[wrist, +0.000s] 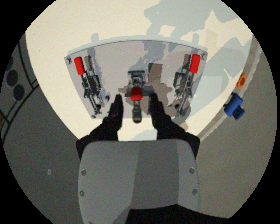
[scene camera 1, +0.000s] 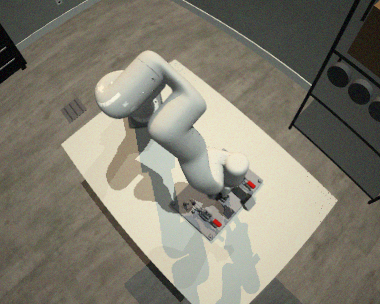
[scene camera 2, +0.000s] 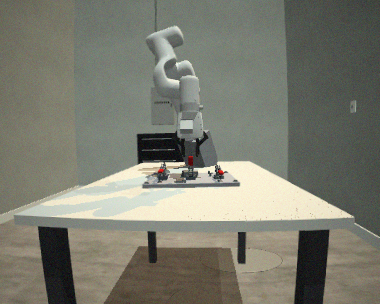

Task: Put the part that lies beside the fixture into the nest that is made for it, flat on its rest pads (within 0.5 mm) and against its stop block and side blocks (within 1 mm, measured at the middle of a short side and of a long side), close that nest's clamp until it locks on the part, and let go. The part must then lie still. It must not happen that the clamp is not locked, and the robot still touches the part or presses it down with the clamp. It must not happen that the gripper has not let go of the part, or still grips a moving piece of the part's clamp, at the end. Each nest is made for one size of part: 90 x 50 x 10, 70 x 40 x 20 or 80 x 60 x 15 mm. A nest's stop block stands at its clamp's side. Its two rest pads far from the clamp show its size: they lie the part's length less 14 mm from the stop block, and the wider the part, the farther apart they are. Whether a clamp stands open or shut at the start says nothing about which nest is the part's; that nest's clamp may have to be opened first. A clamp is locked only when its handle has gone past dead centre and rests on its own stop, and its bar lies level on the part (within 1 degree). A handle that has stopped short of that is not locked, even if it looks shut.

The pictures show: my gripper and a grey fixture plate.
My gripper shows as well in the wrist view.
